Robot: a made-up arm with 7 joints.
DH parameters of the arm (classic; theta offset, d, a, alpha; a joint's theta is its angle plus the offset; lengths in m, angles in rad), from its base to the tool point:
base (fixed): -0.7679 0 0.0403 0
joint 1: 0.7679 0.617 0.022 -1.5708
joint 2: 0 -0.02 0.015 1.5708
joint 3: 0 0.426 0.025 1.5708
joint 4: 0 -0.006 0.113 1.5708
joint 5: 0 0.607 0.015 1.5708
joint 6: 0 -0.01 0.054 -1.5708
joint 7: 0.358 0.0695 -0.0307 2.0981
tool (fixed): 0.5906 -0.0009 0 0
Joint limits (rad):
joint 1: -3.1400..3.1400
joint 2: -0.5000..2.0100
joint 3: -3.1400..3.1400
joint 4: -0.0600..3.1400
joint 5: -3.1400..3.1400
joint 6: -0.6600..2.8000
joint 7: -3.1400..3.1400
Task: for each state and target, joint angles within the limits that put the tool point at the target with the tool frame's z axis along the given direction. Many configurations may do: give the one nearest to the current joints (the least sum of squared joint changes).
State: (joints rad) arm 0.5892 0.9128 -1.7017 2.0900 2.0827 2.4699 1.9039
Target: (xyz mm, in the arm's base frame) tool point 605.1 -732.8 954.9 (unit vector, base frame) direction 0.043 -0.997 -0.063
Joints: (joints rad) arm -0.1956 1.1089 -1.7090 1.8570 2.1086 2.3274 1.4785
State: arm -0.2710 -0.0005 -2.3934 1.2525 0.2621 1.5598 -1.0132
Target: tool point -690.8 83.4 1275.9 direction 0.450 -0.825 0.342
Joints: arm -0.4986 -0.3228 -2.6691 2.1626 -0.0435 1.2383 -0.6508
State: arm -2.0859 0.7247 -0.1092 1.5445 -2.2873 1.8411 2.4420
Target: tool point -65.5 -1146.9 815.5 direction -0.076 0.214 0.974
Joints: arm -1.8263 1.0683 0.6045 2.4252 -1.5893 1.2204 2.9761
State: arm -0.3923 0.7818 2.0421 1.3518 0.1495 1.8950 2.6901
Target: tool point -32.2 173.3 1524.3 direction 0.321 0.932 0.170
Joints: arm -0.1032 0.5894 2.7589 1.9190 0.3149 1.8038 2.5043
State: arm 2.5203 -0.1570 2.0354 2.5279 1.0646 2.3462 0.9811
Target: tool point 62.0 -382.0 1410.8 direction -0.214 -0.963 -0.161
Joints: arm 2.3147 0.1705 2.5537 2.0521 0.4902 2.8000 2.0399
